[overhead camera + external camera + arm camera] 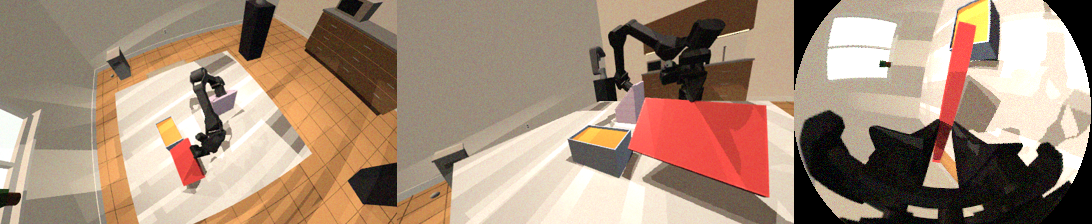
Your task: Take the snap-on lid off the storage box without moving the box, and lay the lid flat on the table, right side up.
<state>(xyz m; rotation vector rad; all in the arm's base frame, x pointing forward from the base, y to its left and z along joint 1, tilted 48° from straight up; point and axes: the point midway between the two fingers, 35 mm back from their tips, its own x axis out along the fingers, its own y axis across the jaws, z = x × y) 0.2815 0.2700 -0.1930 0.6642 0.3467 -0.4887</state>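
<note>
Right now my gripper tip is 60 mm short of the red lid and 50 mm above it. Also, from my gripper tip: storage box (260 mm to the right, 150 mm below, 110 mm ahead).
</note>
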